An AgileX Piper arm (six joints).
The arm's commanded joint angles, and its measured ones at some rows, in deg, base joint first. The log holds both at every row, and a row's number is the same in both.
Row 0, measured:
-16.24 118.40 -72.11 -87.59 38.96 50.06
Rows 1 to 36, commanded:
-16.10 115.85 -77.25 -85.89 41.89 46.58
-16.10 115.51 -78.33 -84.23 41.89 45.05
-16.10 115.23 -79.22 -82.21 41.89 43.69
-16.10 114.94 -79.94 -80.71 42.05 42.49
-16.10 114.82 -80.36 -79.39 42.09 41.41
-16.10 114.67 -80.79 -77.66 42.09 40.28
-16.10 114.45 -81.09 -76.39 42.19 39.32
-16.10 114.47 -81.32 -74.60 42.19 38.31
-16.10 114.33 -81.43 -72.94 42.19 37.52
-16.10 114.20 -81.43 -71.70 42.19 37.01
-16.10 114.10 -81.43 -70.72 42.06 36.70
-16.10 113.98 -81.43 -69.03 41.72 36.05
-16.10 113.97 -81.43 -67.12 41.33 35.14
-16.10 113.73 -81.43 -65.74 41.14 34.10
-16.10 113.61 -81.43 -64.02 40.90 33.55
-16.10 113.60 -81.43 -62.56 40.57 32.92
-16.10 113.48 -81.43 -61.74 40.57 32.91
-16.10 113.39 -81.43 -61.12 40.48 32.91
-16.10 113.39 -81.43 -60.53 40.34 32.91
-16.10 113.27 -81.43 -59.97 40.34 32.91
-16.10 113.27 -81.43 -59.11 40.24 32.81
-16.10 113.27 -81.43 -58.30 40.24 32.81
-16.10 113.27 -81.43 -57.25 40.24 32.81
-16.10 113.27 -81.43 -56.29 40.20 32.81
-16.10 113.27 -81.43 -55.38 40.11 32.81
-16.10 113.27 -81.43 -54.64 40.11 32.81
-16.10 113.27 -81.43 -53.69 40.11 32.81
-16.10 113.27 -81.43 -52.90 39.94 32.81
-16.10 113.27 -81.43 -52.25 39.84 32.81
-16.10 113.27 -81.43 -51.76 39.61 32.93
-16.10 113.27 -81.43 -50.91 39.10 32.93
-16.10 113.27 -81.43 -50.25 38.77 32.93
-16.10 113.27 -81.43 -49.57 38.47 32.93
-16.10 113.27 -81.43 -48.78 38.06 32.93
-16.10 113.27 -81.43 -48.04 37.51 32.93
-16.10 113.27 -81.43 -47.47 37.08 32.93
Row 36, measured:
-16.24 114.07 -81.15 -49.55 37.86 33.10
